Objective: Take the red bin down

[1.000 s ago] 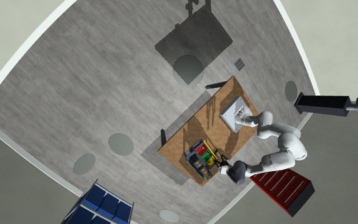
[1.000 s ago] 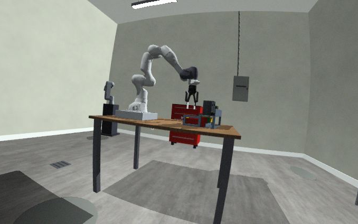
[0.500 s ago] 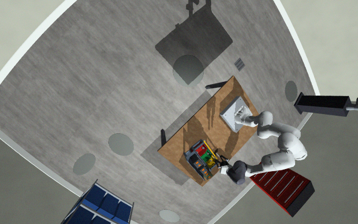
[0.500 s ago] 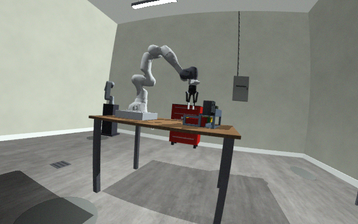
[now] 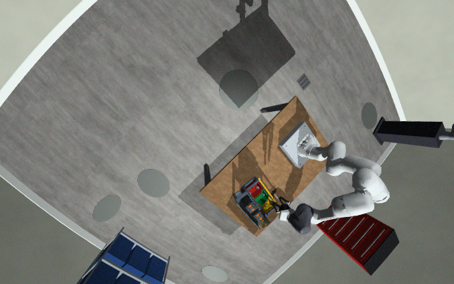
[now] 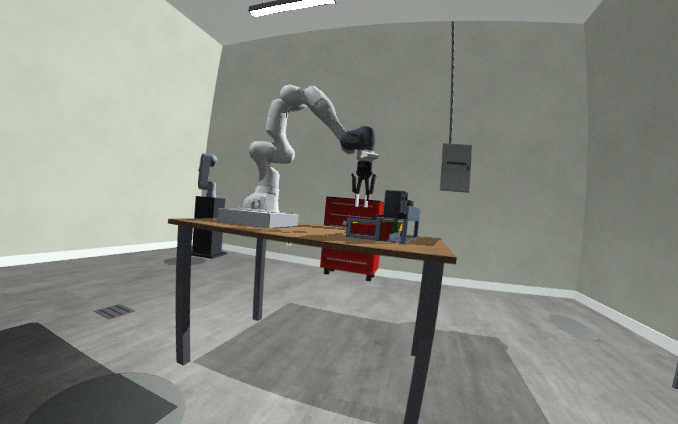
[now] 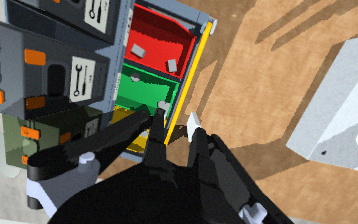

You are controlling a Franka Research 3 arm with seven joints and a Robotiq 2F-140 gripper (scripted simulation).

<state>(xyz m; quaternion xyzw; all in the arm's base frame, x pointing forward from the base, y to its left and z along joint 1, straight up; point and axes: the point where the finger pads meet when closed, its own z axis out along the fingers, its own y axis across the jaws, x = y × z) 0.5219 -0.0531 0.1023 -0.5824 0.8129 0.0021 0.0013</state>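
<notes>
My hand is 11 cm above the yellow strip. The rest, counted from my hand: yellow bin (13 cm below, 13 cm ahead, 7 cm to the left); then green bin (13 cm below, 10 cm ahead, 3 cm to the right); then red open bin (14 cm to the right, 13 cm below, 6 cm ahead).
</notes>
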